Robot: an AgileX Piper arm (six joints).
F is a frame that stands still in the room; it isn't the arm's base.
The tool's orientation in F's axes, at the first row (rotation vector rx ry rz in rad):
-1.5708 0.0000 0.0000
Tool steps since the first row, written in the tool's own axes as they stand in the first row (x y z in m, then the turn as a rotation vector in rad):
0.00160 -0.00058 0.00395 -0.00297 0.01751 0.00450
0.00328 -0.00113 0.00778 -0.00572 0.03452 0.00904
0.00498 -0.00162 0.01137 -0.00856 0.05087 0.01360
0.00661 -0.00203 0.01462 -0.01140 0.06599 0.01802
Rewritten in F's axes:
0.00160 0.00395 0.00058 -0.00297 0.00450 -0.01751
0.00328 0.00778 0.00113 -0.00572 0.00904 -0.03452
0.00498 0.01137 0.00162 -0.00856 0.01360 -0.05087
0.00661 0.01462 0.00203 -0.01140 0.01802 -0.06599

